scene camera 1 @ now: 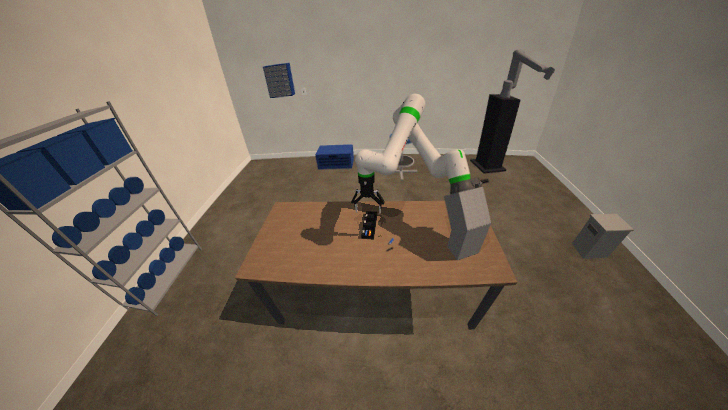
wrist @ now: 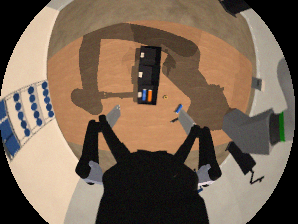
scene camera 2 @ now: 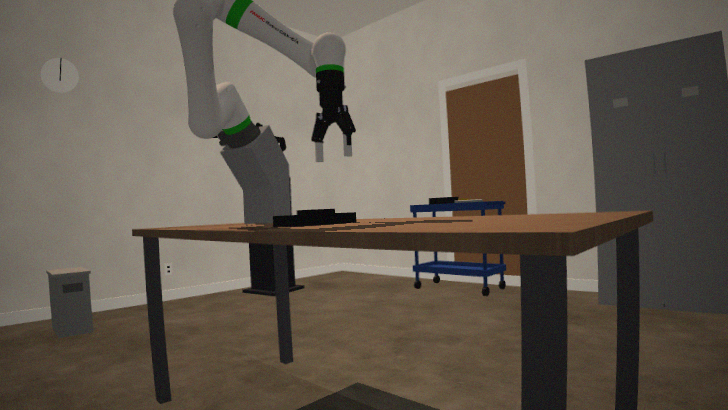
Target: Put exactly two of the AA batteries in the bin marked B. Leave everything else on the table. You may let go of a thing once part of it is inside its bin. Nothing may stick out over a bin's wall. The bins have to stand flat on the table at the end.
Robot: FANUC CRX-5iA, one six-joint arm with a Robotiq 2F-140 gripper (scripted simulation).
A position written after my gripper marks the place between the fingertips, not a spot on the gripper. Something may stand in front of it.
In view: my gripper (scene camera 2: 333, 159).
My gripper is seen too in the wrist view (wrist: 150, 112).
